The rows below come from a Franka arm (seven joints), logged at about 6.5 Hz.
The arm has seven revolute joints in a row. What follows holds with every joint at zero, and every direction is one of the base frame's. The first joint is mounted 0.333 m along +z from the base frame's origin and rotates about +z. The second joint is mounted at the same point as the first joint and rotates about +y. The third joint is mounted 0.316 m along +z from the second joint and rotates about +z. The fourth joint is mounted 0.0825 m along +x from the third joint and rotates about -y. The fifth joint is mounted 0.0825 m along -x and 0.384 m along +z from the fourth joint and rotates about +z. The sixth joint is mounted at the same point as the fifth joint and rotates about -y. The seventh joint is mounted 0.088 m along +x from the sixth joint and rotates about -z. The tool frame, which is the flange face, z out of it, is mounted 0.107 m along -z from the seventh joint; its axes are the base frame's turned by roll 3.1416, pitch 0 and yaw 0 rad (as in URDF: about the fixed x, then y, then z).
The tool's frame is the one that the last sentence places.
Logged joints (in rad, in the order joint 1, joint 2, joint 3, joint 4, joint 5, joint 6, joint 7), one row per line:
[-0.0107, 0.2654, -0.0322, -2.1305, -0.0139, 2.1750, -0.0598]
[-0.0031, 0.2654, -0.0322, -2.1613, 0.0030, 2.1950, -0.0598]
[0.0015, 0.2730, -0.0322, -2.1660, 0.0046, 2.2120, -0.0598]
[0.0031, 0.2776, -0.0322, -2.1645, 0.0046, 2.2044, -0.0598]
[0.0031, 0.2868, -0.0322, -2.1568, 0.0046, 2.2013, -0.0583]
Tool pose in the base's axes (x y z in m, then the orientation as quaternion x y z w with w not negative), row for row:
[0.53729, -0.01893, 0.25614, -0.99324, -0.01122, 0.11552, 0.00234]
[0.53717, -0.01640, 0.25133, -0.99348, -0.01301, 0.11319, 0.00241]
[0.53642, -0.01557, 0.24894, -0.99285, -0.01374, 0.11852, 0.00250]
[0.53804, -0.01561, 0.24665, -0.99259, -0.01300, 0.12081, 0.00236]
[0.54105, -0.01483, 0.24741, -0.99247, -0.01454, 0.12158, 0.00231]
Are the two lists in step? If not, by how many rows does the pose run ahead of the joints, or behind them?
The pose runs 1 row ahead of the joints: the pose in row i belongs to the joints in row i + 1.
